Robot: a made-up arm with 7 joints. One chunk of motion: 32 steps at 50 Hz.
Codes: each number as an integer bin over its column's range. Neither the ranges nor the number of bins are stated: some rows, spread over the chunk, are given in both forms.
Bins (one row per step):
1: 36 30 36 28 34 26
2: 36 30 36 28 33 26
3: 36 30 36 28 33 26
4: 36 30 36 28 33 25
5: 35 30 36 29 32 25
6: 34 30 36 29 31 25
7: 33 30 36 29 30 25
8: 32 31 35 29 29 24
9: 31 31 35 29 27 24
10: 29 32 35 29 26 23
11: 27 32 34 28 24 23
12: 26 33 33 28 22 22
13: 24 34 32 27 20 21
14: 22 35 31 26 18 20
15: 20 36 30 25 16 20
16: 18 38 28 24 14 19
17: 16 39 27 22 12 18
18: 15 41 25 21 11 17
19: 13 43 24 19 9 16
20: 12 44 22 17 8 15
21: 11 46 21 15 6 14
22: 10 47 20 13 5 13
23: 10 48 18 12 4 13
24: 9 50 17 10 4 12
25: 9 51 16 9 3 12
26: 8 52 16 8 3 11
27: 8 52 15 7 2 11
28: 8 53 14 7 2 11
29: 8 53 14 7 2 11
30: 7 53 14 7 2 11
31: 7 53 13 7 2 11
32: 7 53 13 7 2 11
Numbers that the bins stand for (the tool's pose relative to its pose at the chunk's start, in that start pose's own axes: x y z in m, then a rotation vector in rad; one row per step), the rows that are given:
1: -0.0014 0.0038 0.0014 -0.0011 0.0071 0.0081
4: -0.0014 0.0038 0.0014 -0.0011 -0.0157 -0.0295
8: -0.0224 0.0113 -0.0022 0.0078 -0.1071 -0.0671
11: -0.0486 0.0187 -0.0059 -0.0011 -0.2214 -0.1048
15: -0.0852 0.0486 -0.0205 -0.0278 -0.4043 -0.2176
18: -0.1114 0.0859 -0.0387 -0.0633 -0.5186 -0.3305
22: -0.1376 0.1306 -0.0570 -0.1344 -0.6557 -0.4810
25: -0.1429 0.1605 -0.0716 -0.1700 -0.7014 -0.5186
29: -0.1481 0.1754 -0.0789 -0.1878 -0.7243 -0.5562
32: -0.1533 0.1754 -0.0825 -0.1878 -0.7243 -0.5562
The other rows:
2: -0.0014 0.0038 0.0014 -0.0011 -0.0157 0.0081
3: -0.0014 0.0038 0.0014 -0.0011 -0.0157 0.0081
5: -0.0067 0.0038 0.0014 0.0078 -0.0386 -0.0295
6: -0.0119 0.0038 0.0014 0.0078 -0.0614 -0.0295
7: -0.0171 0.0038 0.0014 0.0078 -0.0843 -0.0295
9: -0.0276 0.0113 -0.0022 0.0078 -0.1529 -0.0671
10: -0.0381 0.0187 -0.0022 0.0078 -0.1757 -0.1048
12: -0.0538 0.0262 -0.0095 -0.0011 -0.2671 -0.1424
13: -0.0643 0.0337 -0.0132 -0.0100 -0.3129 -0.1800
14: -0.0748 0.0411 -0.0168 -0.0189 -0.3586 -0.2176
16: -0.0957 0.0635 -0.0278 -0.0367 -0.4500 -0.2552
17: -0.1062 0.0710 -0.0314 -0.0544 -0.4957 -0.2929
19: -0.1219 0.1008 -0.0424 -0.0811 -0.5643 -0.3681
20: -0.1271 0.1083 -0.0497 -0.0989 -0.5871 -0.4057
21: -0.1324 0.1232 -0.0533 -0.1167 -0.6329 -0.4433
23: -0.1376 0.1381 -0.0643 -0.1433 -0.6786 -0.4810
24: -0.1429 0.1530 -0.0679 -0.1611 -0.6786 -0.5186
26: -0.1481 0.1679 -0.0716 -0.1789 -0.7014 -0.5562
27: -0.1481 0.1679 -0.0752 -0.1878 -0.7243 -0.5562
28: -0.1481 0.1754 -0.0789 -0.1878 -0.7243 -0.5562
30: -0.1533 0.1754 -0.0789 -0.1878 -0.7243 -0.5562
31: -0.1533 0.1754 -0.0825 -0.1878 -0.7243 -0.5562

